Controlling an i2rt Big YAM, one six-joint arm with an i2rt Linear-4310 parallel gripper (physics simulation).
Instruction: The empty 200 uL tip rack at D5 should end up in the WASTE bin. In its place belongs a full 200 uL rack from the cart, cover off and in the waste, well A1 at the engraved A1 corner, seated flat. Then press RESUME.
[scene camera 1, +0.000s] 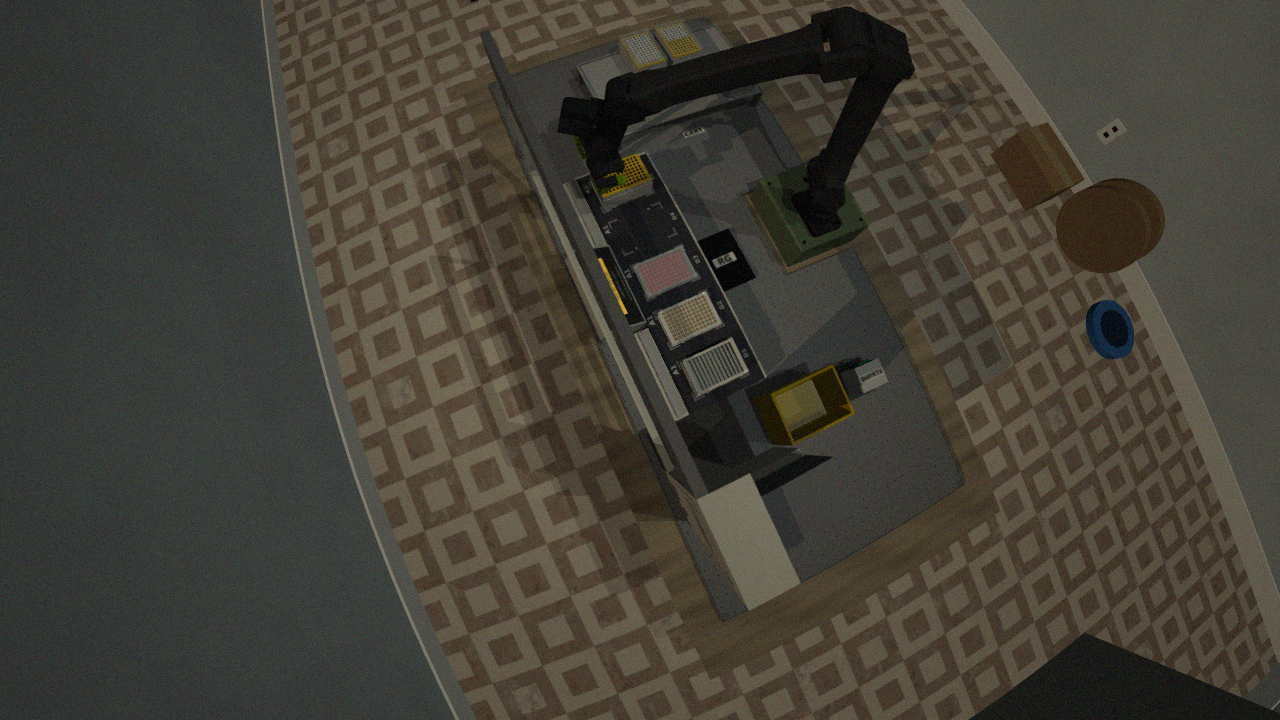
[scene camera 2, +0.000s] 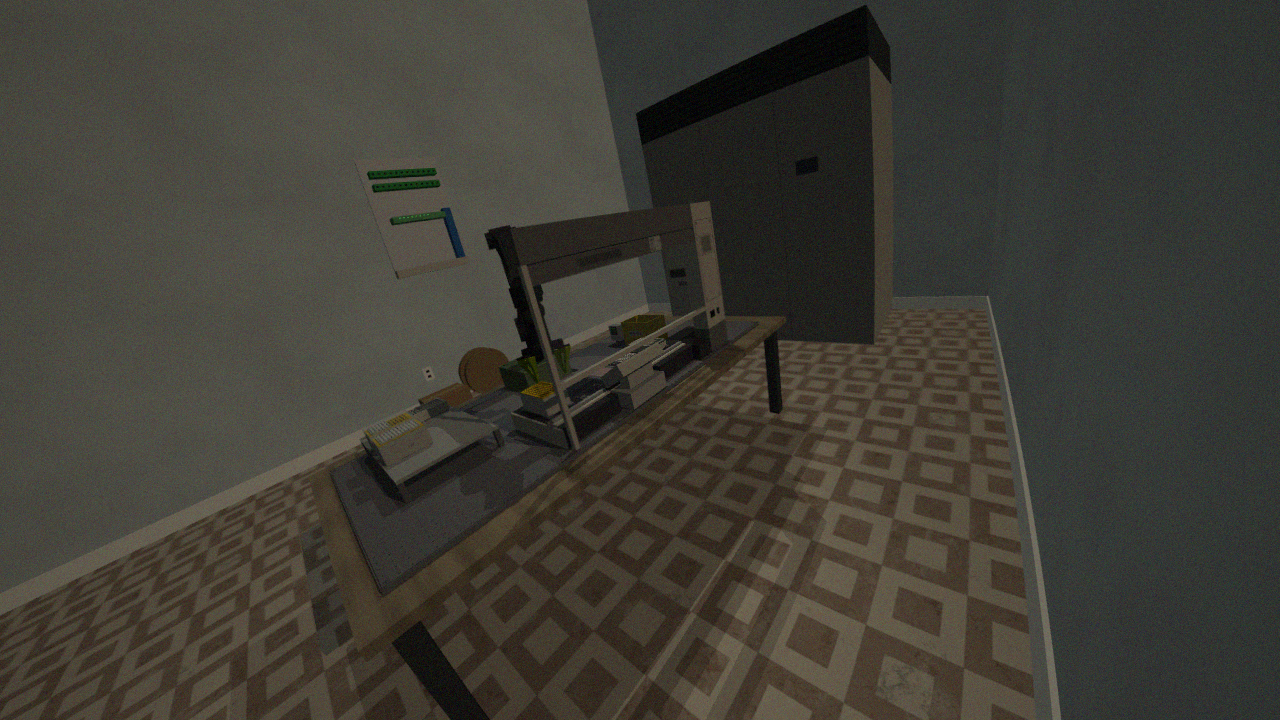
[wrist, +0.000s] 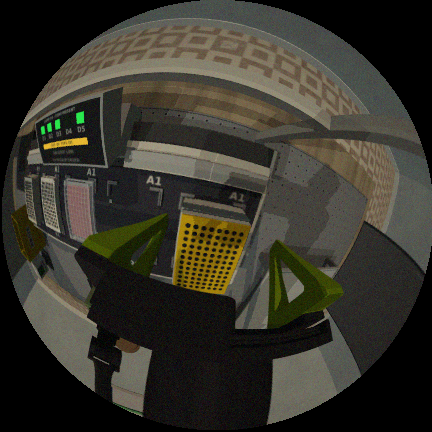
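Seen in the pictures: gripper, fingertip midpoint: (scene camera 1: 592, 175) (wrist: 222, 233); arm's base at its link origin: (scene camera 1: 815, 212) (scene camera 2: 539, 357).
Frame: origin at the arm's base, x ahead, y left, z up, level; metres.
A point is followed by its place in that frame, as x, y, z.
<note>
The empty tip rack (scene camera 1: 633, 174) {0.387, -0.240, 0.031} (scene camera 2: 539, 392) {0.426, -0.269, 0.030} (wrist: 210, 250) {0.434, -0.252, 0.030}, yellow-topped with open holes, sits at D5, the end position of the dark deck. My gripper (wrist: 222, 233) {0.483, -0.247, 0.074} is open above it, its green fingers apart on either side of the rack in the wrist view, with a wider gap on the right. The cart (scene camera 1: 597, 71) {0.326, -0.638, -0.029} (scene camera 2: 452, 445) {0.329, -0.520, -0.029} bears a pale rack (scene camera 1: 642, 50) {0.208, -0.596, 0.042} and a rack with yellow and white areas (scene camera 1: 678, 41) {0.102, -0.594, 0.041}; covers cannot be made out. The yellow waste bin (scene camera 1: 844, 391) {0.172, 0.412, 0.046} (scene camera 2: 642, 327) (wrist: 25, 234) {0.268, 0.348, 0.014} stands beside the RESUME button (scene camera 1: 870, 376) {0.080, 0.413, 0.015}.
The gantry beam (scene camera 2: 599, 234) {0.604, -0.061, 0.422} and its post (scene camera 2: 550, 358) {0.610, -0.309, 0.169} stand by D5. A pink plate (scene camera 1: 666, 271) {0.407, 0.000, -0.017} (wrist: 80, 207) {0.422, -0.013, -0.021} and two more labware pieces (scene camera 1: 689, 319) {0.406, 0.124, -0.019} (scene camera 1: 716, 367) {0.397, 0.247, -0.015} occupy D3 to D1. D4 between is bare. A status screen (wrist: 70, 132) {0.553, -0.035, 0.040} stands behind the deck.
</note>
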